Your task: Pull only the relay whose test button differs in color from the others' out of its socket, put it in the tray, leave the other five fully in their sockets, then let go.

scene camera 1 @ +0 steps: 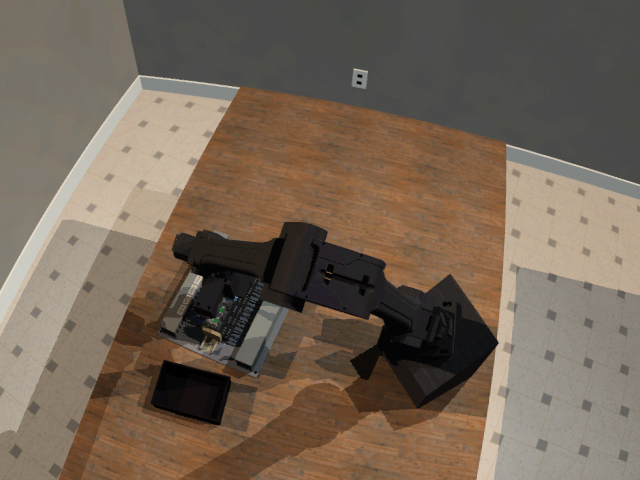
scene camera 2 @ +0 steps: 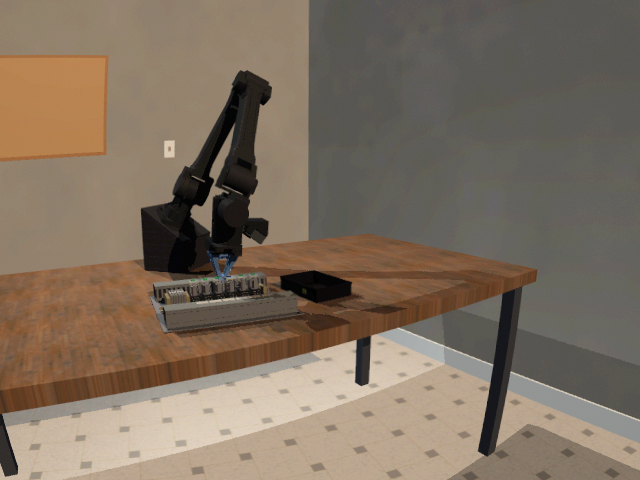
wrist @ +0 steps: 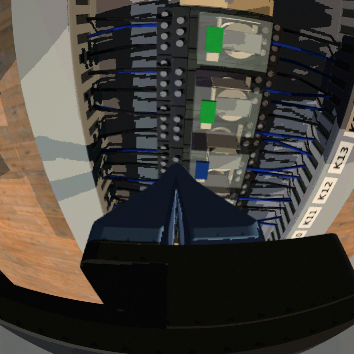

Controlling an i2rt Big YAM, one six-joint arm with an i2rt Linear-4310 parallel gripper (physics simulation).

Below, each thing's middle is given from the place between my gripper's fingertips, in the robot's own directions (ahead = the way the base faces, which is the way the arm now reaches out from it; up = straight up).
I see the grey panel [wrist: 130, 57] 50 mm below my hand, 20 mm to the right of it and 20 mm ahead of it.
